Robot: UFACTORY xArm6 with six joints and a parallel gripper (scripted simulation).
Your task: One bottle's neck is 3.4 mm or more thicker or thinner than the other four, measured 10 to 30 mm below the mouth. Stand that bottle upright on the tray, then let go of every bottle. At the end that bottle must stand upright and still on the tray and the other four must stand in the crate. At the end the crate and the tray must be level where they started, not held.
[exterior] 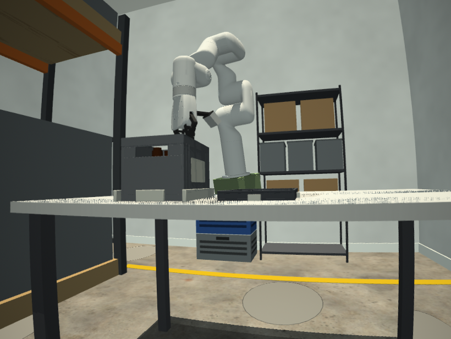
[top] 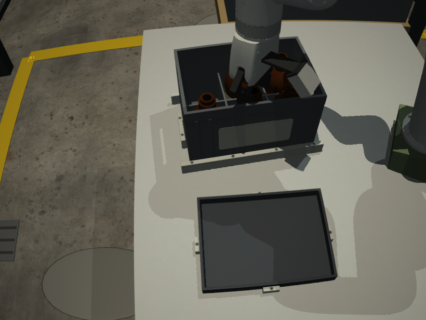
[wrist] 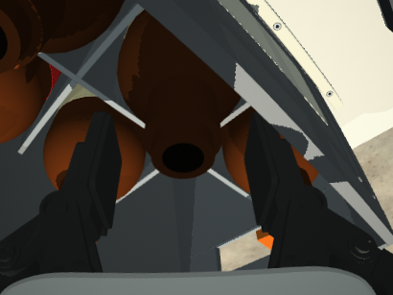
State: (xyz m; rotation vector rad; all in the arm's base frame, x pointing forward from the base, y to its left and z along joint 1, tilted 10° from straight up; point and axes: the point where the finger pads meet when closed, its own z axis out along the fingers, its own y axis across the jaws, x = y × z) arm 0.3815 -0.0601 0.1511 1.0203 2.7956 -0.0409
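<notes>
Right now my hand is 1 cm short of the dark crate, 5 cm to the left of it and 8 cm above it. The rest, counted from my hand: glass bottle: 8 cm behind, 10 cm to the right, 8 cm below; dark tray: 24 cm to the left, 15 cm below.
</notes>
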